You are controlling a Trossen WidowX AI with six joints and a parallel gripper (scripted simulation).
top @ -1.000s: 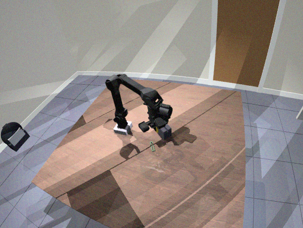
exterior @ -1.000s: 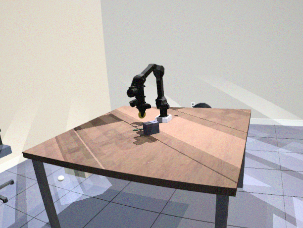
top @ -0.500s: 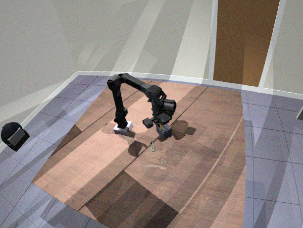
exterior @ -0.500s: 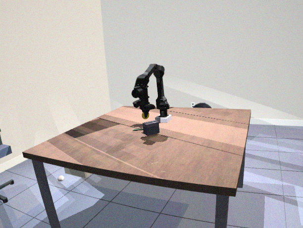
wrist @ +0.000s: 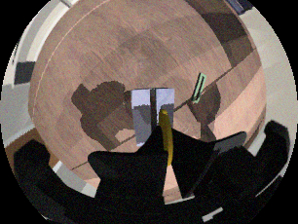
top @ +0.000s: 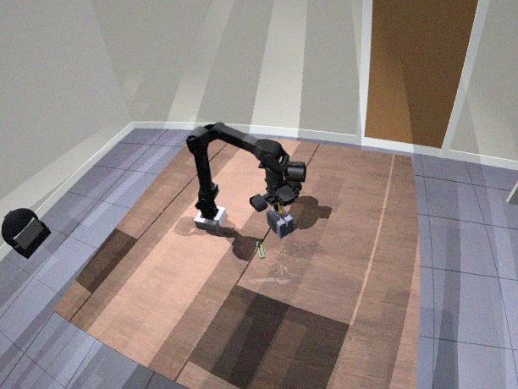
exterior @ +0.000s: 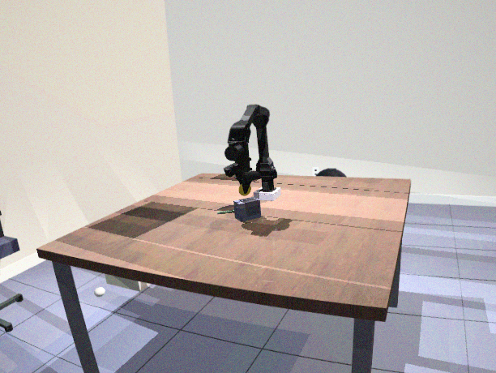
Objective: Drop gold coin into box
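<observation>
Right now the gold coin is 2 cm above my gripper tip.
</observation>
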